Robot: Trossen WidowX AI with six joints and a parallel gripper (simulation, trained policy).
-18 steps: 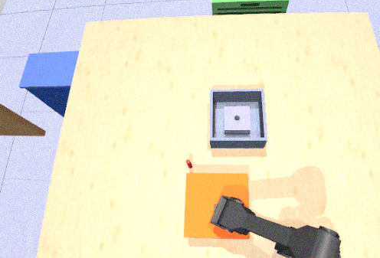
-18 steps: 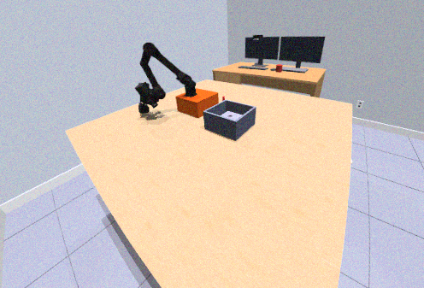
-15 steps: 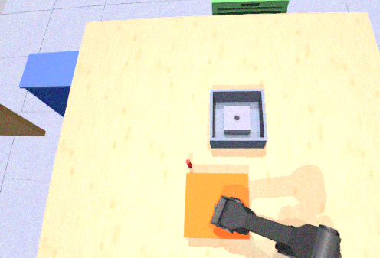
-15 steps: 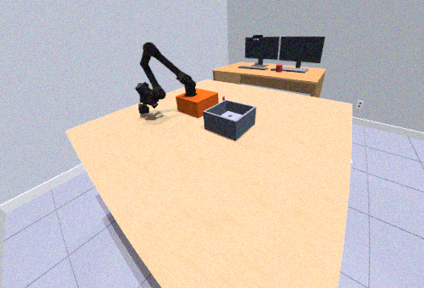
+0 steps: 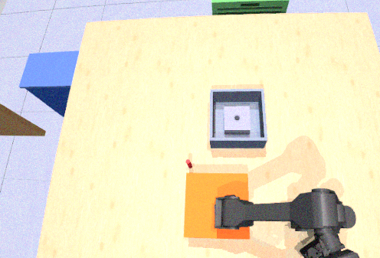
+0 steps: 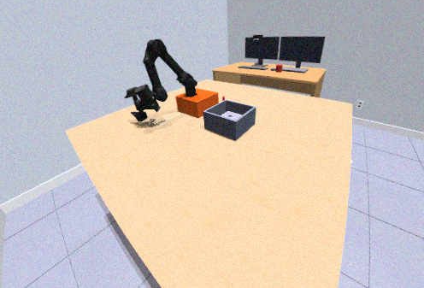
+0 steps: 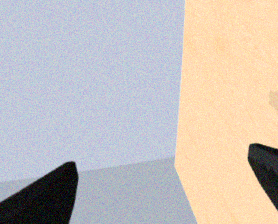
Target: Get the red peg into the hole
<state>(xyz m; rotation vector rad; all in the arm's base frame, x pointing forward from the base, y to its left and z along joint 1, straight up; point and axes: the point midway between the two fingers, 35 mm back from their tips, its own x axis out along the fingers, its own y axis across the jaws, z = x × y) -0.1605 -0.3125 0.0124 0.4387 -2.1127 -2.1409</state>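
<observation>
Right now my gripper tip is 44 cm to the right of the red peg, 36 cm short of it and 7 cm above it. The rest, counted from my gripper tip: pale plate 52 cm ahead, 27 cm to the left, 6 cm below; then grey box 52 cm ahead, 27 cm to the left, 8 cm below.
</observation>
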